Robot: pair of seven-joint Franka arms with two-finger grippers.
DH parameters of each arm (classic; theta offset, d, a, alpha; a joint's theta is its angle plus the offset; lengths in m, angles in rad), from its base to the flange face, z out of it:
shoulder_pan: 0 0.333 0 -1.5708
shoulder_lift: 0 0 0 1.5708
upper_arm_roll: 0 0.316 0.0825 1.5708
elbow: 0 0 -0.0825 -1.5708
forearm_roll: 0 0.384 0 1.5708
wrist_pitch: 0 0 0.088 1.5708
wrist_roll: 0 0.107 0 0
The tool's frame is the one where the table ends.
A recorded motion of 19 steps. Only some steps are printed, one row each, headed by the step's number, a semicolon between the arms.
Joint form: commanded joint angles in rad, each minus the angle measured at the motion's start. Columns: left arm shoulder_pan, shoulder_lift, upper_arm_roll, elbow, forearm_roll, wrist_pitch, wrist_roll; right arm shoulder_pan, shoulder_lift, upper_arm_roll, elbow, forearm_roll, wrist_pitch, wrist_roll.
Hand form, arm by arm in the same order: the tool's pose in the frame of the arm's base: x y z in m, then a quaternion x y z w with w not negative. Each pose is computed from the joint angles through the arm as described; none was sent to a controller.
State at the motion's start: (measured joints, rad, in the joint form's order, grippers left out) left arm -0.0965 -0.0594 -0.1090 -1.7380 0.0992 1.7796 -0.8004; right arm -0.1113 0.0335 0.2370 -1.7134 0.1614 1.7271 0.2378
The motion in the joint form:
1: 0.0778 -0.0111 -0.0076 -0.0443 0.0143 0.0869 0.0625; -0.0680 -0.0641 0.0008 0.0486 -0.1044 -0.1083 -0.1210
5: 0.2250 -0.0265 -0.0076 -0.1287 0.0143 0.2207 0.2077; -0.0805 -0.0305 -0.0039 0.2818 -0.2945 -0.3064 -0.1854
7: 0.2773 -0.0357 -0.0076 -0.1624 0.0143 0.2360 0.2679; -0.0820 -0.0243 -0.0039 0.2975 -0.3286 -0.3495 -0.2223
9: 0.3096 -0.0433 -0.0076 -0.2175 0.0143 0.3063 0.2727; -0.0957 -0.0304 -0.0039 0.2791 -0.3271 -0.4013 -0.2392
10: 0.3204 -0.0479 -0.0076 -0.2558 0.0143 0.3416 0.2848; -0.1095 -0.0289 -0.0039 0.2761 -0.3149 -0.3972 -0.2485
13: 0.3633 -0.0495 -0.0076 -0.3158 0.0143 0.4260 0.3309; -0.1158 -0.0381 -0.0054 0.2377 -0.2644 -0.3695 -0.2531
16: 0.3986 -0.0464 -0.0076 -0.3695 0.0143 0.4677 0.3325; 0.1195 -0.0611 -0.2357 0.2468 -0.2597 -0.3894 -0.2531
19: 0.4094 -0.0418 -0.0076 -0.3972 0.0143 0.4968 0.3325; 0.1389 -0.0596 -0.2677 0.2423 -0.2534 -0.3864 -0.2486
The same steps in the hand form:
1: 0.5513 -0.0682 0.5899 -0.95406 -0.28342 -0.09479 0.02139; 0.5464 0.0397 0.6007 -0.99918 0.03082 0.01026 0.02405
5: 0.5572 0.0114 0.5704 -0.95256 -0.27802 -0.12124 0.02516; 0.5392 0.0062 0.6755 0.99772 -0.01503 -0.00382 0.06572
7: 0.5520 0.0399 0.5602 -0.95441 -0.27339 -0.11519 0.03317; 0.5363 0.0003 0.6763 0.99641 -0.00197 -0.02130 0.08186
9: 0.5491 0.0566 0.5444 -0.95033 -0.28306 -0.12538 0.03214; 0.5287 -0.0071 0.6672 0.99517 -0.00186 -0.05454 0.08160
10: 0.5460 0.0618 0.5315 -0.95097 -0.28070 -0.12564 0.03290; 0.5296 -0.0129 0.6651 0.99563 -0.00262 -0.05569 0.07488
13: 0.5416 0.0840 0.5117 -0.95103 -0.27518 -0.13646 0.03470; 0.5303 -0.0099 0.6540 0.99707 0.00182 -0.05698 0.05106
16: 0.5340 0.1019 0.4879 -0.94793 -0.28924 -0.12818 0.03669; 0.5203 -0.0073 0.6686 0.99754 0.00345 -0.05071 0.04818
19: 0.5311 0.1071 0.4750 -0.94703 -0.29305 -0.12626 0.03640; 0.5211 -0.0133 0.6660 0.99763 -0.00427 -0.05239 0.04449

